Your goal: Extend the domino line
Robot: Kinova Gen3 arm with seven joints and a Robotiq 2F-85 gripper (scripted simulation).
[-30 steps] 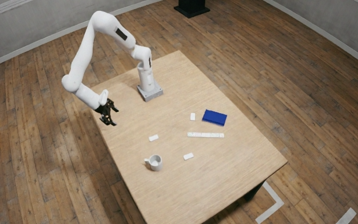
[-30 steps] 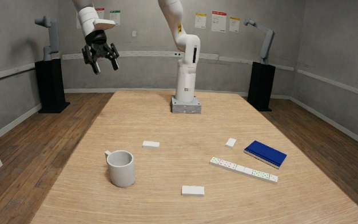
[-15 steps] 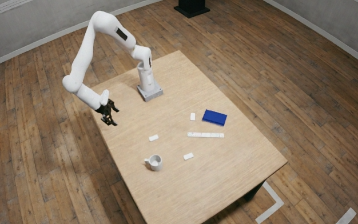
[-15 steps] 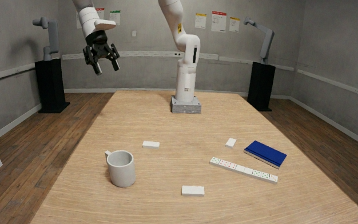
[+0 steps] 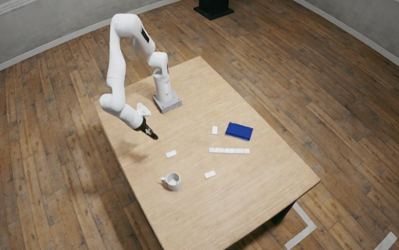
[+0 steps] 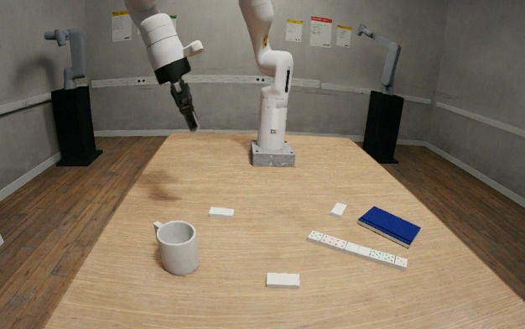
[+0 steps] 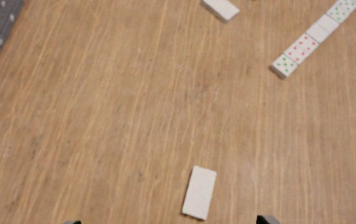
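My hand is 130 mm short of the blue book, 450 mm to the right of it and 200 mm above it. The rest, counted from my hand: grey mug 200 mm ahead, 20 mm to the right, 170 mm below.
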